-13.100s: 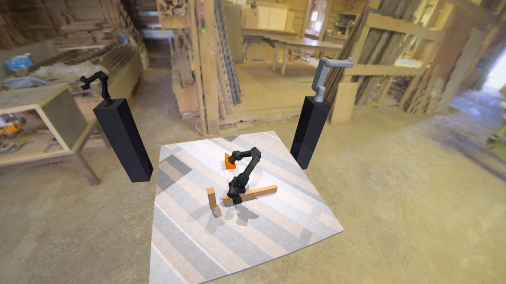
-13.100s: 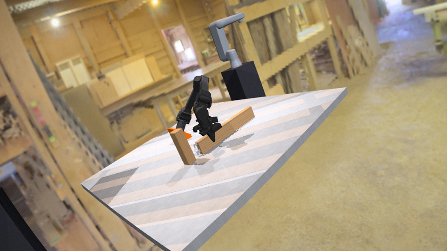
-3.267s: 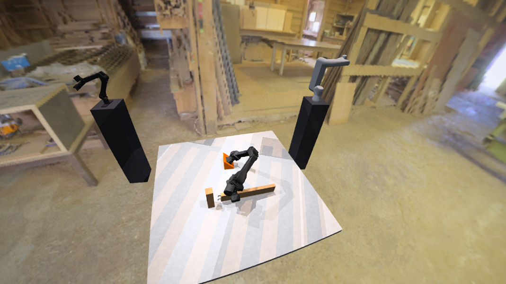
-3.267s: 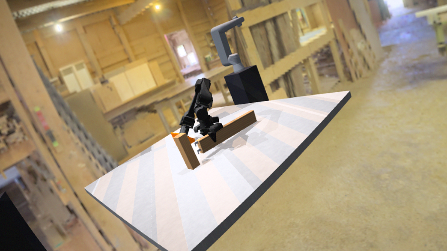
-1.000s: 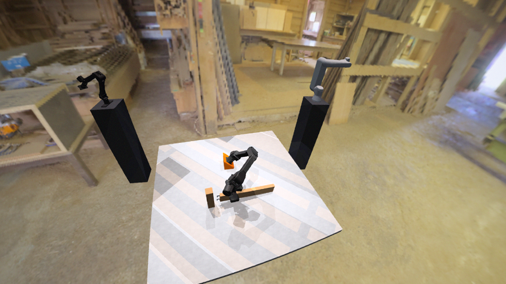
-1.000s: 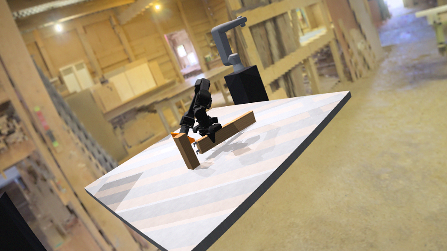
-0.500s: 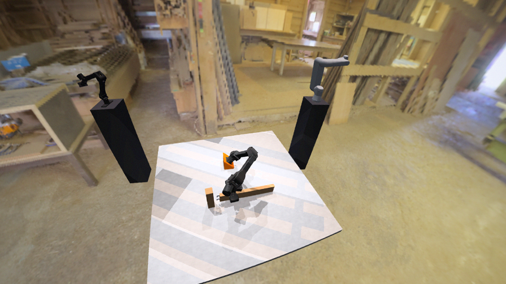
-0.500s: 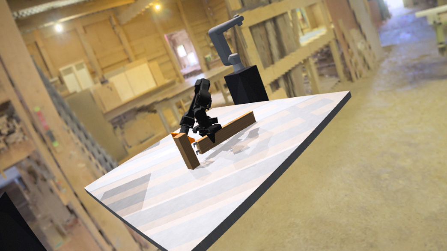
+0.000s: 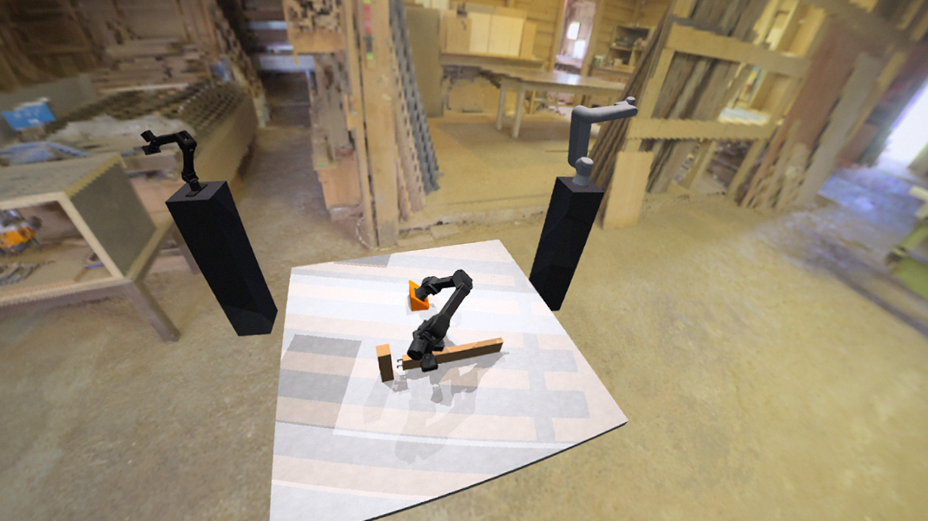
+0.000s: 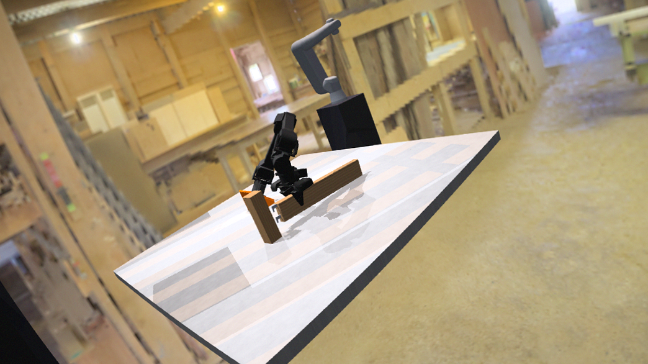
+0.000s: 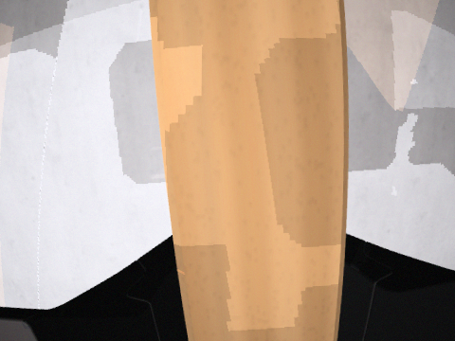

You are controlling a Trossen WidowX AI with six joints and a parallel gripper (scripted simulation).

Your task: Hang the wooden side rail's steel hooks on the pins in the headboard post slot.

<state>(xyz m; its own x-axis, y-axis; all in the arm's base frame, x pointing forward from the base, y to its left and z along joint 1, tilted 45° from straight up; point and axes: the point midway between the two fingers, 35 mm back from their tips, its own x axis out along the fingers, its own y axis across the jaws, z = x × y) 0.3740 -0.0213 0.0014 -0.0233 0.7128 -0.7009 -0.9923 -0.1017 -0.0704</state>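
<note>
My gripper tip is now 20 mm short of the headboard post, 160 mm to the left of it and 40 mm below it.
</note>
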